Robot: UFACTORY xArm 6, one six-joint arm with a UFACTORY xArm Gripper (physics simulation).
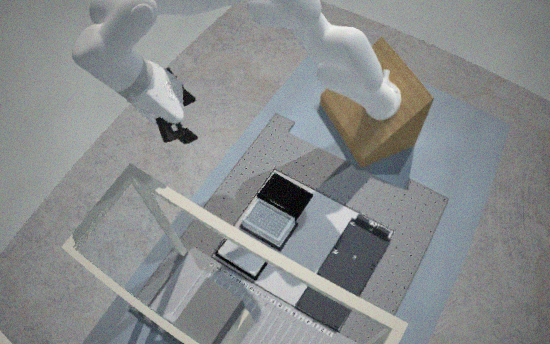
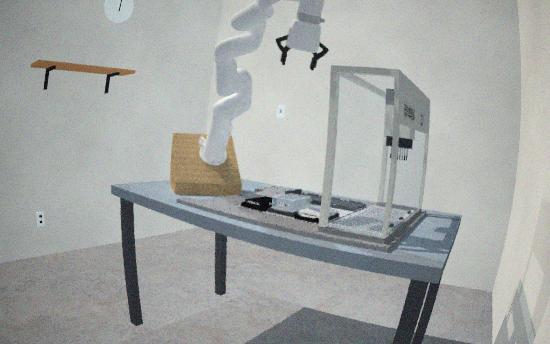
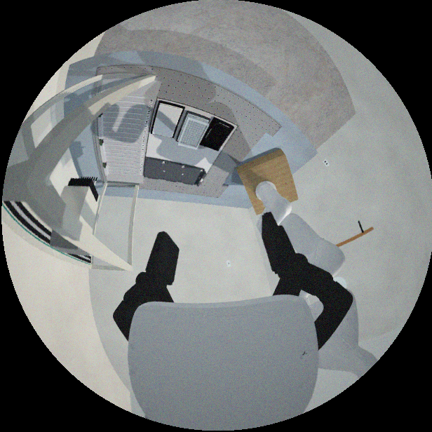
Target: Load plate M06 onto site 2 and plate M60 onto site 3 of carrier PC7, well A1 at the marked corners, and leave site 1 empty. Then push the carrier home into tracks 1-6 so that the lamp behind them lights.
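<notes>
My gripper (image 1: 191, 117) (image 2: 298, 65) (image 3: 214, 233) is open and empty, high above the table and away from the plates. A black plate-like item (image 1: 285, 194) (image 2: 257, 202) (image 3: 218, 133), a pale translucent plate (image 1: 268, 220) (image 2: 292, 201) (image 3: 193, 129) and a white-topped item in a black surround (image 1: 241, 257) (image 3: 167, 119) stand in a row. Their labels and A1 corners are unreadable. The dark carrier (image 1: 370, 250) (image 3: 172, 172) lies across from them, with small white marks and no plate on it. The ribbed track deck (image 3: 122, 160) adjoins this area. I cannot make out the lamp.
A pale open frame (image 1: 300, 272) (image 2: 328, 150) rises over the track deck, with a black multi-tip head (image 2: 398, 142) (image 3: 82, 182) inside. The wooden base block (image 1: 345, 120) (image 2: 200, 182) (image 3: 280, 170) carries the arm. A perforated board (image 1: 425, 210) (image 3: 185, 90) surrounds the plates and carrier.
</notes>
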